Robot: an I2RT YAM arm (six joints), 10 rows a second.
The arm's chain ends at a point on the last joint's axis. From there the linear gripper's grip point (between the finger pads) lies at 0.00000 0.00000 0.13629 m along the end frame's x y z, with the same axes.
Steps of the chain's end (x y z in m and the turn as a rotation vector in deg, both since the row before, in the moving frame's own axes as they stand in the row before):
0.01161, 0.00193, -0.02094, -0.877, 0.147, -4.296
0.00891, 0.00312, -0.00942, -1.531, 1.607, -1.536
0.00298, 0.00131, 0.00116, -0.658, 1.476, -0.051
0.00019, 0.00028, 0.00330, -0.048, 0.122, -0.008
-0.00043, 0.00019, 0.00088, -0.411, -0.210, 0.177
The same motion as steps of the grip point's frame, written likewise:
0.01204, 0.00400, -0.02096, -0.877, 0.147, -4.296
0.01278, 0.00671, -0.00952, -1.531, 1.607, -1.536
0.00649, 0.00287, 0.00111, -0.658, 1.476, -0.051
0.00048, 0.00039, 0.00330, -0.048, 0.122, -0.008
-0.00093, 0.00117, 0.00088, -0.411, -0.210, 0.177

